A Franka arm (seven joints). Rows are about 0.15 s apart.
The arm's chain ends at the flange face. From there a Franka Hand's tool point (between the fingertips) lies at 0.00 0.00 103.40 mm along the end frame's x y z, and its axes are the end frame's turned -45 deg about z.
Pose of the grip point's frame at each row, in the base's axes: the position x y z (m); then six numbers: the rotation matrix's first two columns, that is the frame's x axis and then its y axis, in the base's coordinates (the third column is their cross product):
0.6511 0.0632 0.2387 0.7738 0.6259 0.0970 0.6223 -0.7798 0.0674
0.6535 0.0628 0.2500 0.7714 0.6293 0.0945 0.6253 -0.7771 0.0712
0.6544 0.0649 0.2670 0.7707 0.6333 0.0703 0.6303 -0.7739 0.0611
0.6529 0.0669 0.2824 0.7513 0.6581 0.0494 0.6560 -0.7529 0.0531
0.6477 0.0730 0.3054 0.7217 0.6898 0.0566 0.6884 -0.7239 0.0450
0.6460 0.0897 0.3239 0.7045 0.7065 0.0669 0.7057 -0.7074 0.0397
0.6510 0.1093 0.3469 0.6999 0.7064 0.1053 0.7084 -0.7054 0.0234
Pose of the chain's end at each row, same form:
0.6389 0.0624 0.3414 0.9872 -0.1088 0.1162 -0.1071 -0.9940 -0.0209
0.6413 0.0624 0.3527 0.9876 -0.1045 0.1172 -0.1033 -0.9945 -0.0165
0.6448 0.0652 0.3699 0.9907 -0.0994 0.0929 -0.0993 -0.9950 -0.0065
0.6454 0.0677 0.3855 0.9951 -0.0670 0.0725 -0.0674 -0.9977 0.0026
0.6403 0.0723 0.4085 0.9971 -0.0241 0.0718 -0.0235 -0.9996 -0.0082
0.6382 0.0877 0.4270 0.9972 -0.0006 0.0754 0.0008 -0.9998 -0.0192
0.6416 0.1033 0.4497 0.9958 0.0007 0.0910 0.0060 -0.9983 -0.0579

